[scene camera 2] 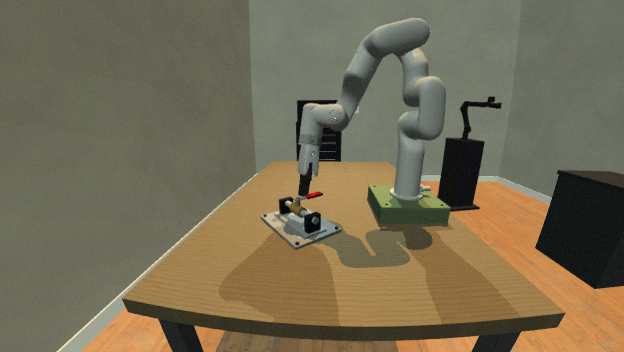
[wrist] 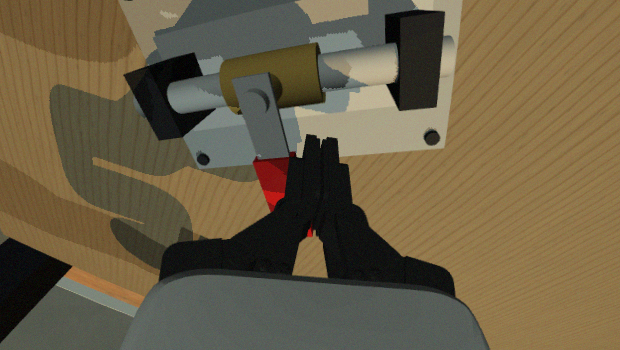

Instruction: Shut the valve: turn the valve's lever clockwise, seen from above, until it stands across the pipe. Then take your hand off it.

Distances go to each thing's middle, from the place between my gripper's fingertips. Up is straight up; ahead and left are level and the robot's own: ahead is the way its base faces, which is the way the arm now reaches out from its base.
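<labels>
Gripper, mine: 80 mm above the base plate (scene camera 2: 292, 237), 20 mm short of it, 40 mm to the right of it.
</labels>
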